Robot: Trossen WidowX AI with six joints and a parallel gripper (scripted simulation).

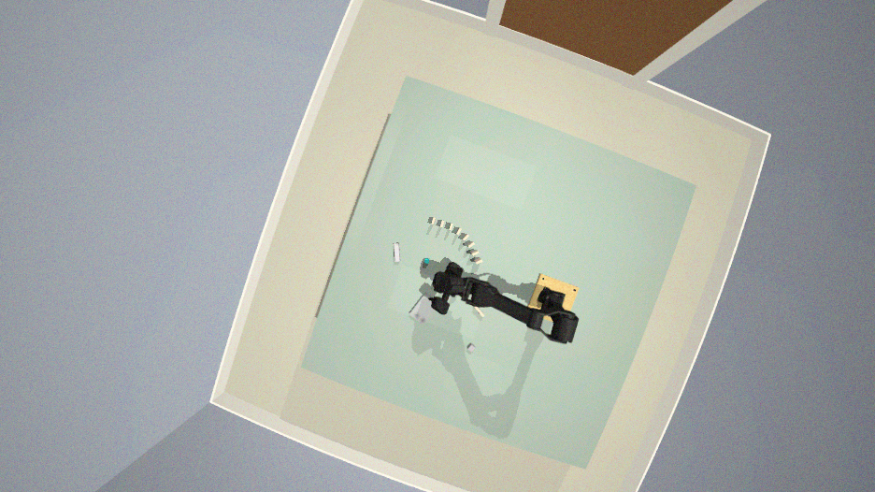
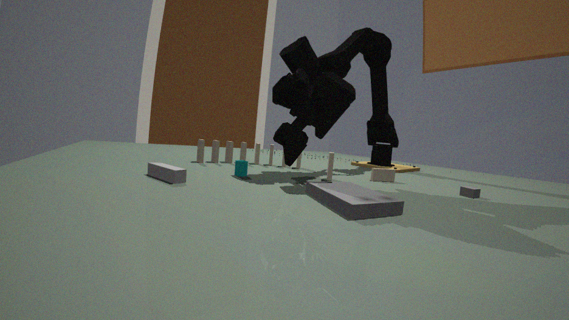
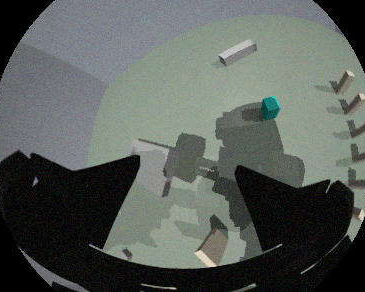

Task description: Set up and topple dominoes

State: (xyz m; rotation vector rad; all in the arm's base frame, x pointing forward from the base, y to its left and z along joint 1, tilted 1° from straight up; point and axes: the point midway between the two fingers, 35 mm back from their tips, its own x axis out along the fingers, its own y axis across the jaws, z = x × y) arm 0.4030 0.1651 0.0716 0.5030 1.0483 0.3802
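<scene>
Right now the flat grey slab is 100 mm to the left of my gripper tip, 40 mm below it and 10 mm behind it. Also, from my gripper tip: grey bar 190 mm ahead, 40 mm to the right, 40 mm below; then small grey block 260 mm behind, 150 mm to the left, 40 mm below; then teal cube 70 mm to the right, 70 mm ahead, 40 mm below.
</scene>
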